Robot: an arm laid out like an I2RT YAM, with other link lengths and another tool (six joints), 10 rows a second.
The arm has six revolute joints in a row. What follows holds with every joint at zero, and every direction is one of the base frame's. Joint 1 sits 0.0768 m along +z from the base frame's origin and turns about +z. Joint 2 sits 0.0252 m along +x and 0.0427 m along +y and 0.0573 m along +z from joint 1 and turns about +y. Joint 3 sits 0.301 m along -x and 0.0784 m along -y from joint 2 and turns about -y. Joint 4 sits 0.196 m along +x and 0.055 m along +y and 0.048 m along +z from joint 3 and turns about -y. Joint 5 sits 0.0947 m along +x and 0.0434 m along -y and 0.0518 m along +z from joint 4 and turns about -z. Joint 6 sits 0.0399 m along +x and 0.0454 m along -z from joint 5 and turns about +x. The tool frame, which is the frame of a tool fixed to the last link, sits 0.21 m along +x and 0.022 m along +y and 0.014 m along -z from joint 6; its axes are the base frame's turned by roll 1.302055, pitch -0.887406 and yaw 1.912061 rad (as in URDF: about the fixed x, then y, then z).
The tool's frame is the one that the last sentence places.
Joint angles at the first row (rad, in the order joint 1, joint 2, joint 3, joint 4, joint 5, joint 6):
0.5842, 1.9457, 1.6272, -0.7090, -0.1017, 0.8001
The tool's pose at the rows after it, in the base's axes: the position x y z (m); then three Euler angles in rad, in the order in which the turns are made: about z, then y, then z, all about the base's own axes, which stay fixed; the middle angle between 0 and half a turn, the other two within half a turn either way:
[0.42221, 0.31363, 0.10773, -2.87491, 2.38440, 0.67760]
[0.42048, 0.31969, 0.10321, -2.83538, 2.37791, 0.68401]
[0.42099, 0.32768, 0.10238, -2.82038, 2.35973, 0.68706]
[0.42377, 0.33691, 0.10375, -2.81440, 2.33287, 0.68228]
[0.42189, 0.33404, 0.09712, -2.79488, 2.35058, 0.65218]
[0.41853, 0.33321, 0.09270, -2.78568, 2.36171, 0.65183]
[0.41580, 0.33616, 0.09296, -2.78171, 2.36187, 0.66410]
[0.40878, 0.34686, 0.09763, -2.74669, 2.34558, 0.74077]
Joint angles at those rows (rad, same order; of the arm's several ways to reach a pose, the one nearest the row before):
0.5888, 1.9492, 1.6009, -0.6769, -0.1021, 0.8394
0.5972, 1.9491, 1.5662, -0.6338, -0.1097, 0.8803
0.6098, 1.9491, 1.5413, -0.5892, -0.1089, 0.9039
0.6250, 1.9495, 1.5196, -0.5381, -0.1005, 0.9276
0.6315, 1.9495, 1.5005, -0.5327, -0.0834, 0.9768
0.6342, 1.9495, 1.4879, -0.5304, -0.0833, 0.9882
0.6395, 1.9492, 1.4883, -0.5316, -0.0879, 0.9863
0.6399, 1.9476, 1.4887, -0.5221, -0.1379, 0.9573

